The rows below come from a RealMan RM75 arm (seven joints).
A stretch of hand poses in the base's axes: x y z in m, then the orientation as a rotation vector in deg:
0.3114 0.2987 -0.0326 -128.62 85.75 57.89
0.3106 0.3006 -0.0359 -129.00 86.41 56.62
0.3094 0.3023 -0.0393 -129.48 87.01 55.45
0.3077 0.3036 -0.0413 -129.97 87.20 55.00
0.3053 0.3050 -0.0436 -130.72 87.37 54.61
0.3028 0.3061 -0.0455 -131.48 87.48 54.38
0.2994 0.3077 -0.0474 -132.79 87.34 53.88
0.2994 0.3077 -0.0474 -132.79 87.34 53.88
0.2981 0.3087 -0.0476 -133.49 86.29 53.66
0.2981 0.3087 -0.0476 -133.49 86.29 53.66
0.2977 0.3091 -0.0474 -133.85 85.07 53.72
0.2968 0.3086 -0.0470 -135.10 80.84 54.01
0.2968 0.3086 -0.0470 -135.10 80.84 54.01
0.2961 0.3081 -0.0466 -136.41 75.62 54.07
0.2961 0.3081 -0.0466 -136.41 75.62 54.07
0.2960 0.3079 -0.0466 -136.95 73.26 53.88
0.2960 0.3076 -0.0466 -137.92 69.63 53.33
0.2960 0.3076 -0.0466 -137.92 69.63 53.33
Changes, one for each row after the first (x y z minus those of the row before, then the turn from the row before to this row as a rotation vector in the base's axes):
-0.0008 0.0019 -0.0033 -0.78 -0.61 -0.27
-0.0012 0.0017 -0.0034 -0.81 -0.54 -0.16
-0.0017 0.0013 -0.0020 -0.48 -0.17 0.14
-0.0024 0.0014 -0.0023 -0.63 -0.10 0.31
-0.0025 0.0011 -0.0019 -0.59 0.00 0.37
-0.0034 0.0016 -0.0019 -0.83 -0.18 0.74
0.0000 0.0000 0.0000 0.00 0.00 0.00
-0.0013 0.0010 -0.0002 0.14 -0.37 0.77
0.0000 0.0000 0.0000 0.00 0.00 0.00
-0.0004 0.0004 0.0002 0.49 -0.29 0.69
-0.0009 -0.0005 0.0004 1.67 -0.90 2.45
0.0000 0.0000 0.0000 0.00 0.00 0.00
-0.0007 -0.0005 0.0004 2.09 -1.29 2.93
0.0000 0.0000 0.0000 0.00 0.00 0.00
-0.0001 -0.0002 0.0000 0.93 -0.72 1.28
0.0000 -0.0003 0.0000 1.27 -1.26 2.04
0.0000 0.0000 0.0000 0.00 0.00 0.00

